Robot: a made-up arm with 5 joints.
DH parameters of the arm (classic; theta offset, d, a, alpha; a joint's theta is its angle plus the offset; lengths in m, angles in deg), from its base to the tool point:
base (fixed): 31.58 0 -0.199 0
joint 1: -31.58 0.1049 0.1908 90
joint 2: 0 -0.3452 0.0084 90
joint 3: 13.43 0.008 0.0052 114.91
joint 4: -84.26 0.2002 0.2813 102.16
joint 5: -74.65 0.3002 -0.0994 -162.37
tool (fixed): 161.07 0.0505 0 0
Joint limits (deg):
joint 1: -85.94..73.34
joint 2: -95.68..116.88
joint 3: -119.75..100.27
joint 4: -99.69..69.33
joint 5: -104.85..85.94
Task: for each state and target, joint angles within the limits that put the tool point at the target. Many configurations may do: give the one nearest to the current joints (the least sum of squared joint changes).
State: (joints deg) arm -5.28 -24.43 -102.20 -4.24 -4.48
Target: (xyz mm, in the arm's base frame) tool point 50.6 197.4 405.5
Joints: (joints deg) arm 39.99 -39.25 -112.31 -1.56 9.03
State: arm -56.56 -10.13 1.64 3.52 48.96
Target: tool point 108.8 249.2 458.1
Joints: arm -30.33 -8.34 -8.62 8.77 36.27
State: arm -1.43 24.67 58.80 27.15 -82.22
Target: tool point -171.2 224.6 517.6
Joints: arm -7.91 26.78 58.75 28.11 -84.17
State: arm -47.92 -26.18 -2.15 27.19 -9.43
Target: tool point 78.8 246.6 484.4
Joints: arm -37.63 1.78 -14.30 5.57 -1.97
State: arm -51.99 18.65 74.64 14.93 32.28
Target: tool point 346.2 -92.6 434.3
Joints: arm -76.34 23.71 71.87 17.51 49.81
